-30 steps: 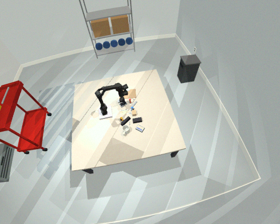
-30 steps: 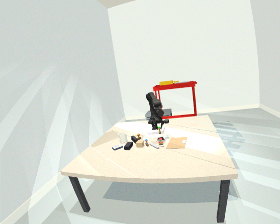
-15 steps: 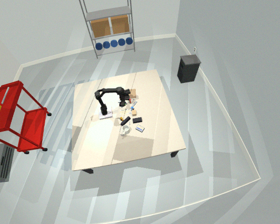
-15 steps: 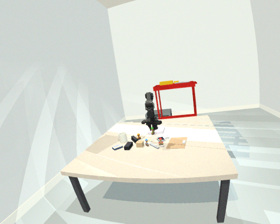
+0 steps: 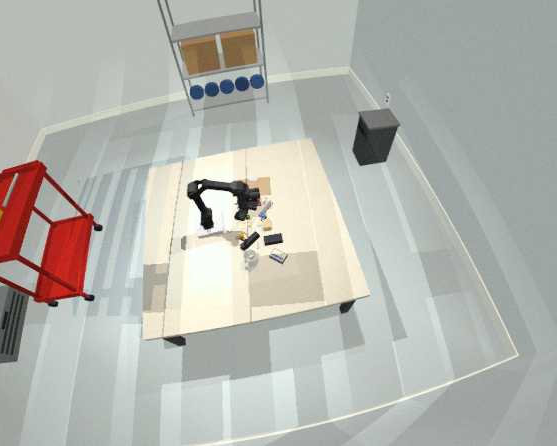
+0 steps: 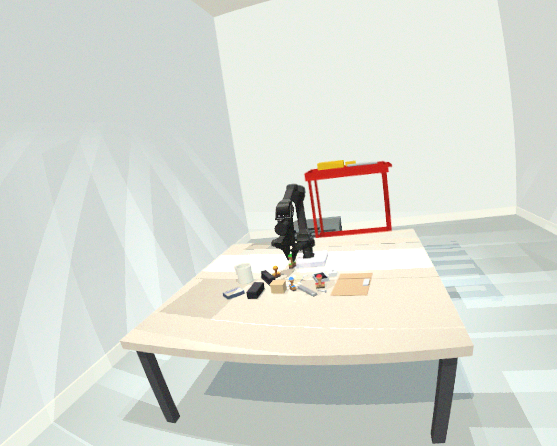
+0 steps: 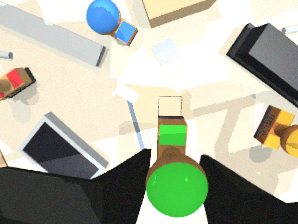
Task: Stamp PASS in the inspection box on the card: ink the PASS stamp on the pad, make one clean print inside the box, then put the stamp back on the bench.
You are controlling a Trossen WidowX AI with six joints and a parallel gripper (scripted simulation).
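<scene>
Now: gripper tip 16 cm to the left of the black box, 12 cm short of it and 9 cm above it. From my gripper tip the other things lie so: green-topped stamp 1 cm below; then blue-knobbed stamp 10 cm ahead, 8 cm below, 1 cm to the left; then tan block 11 cm ahead, 8 cm below, 6 cm to the right.
</scene>
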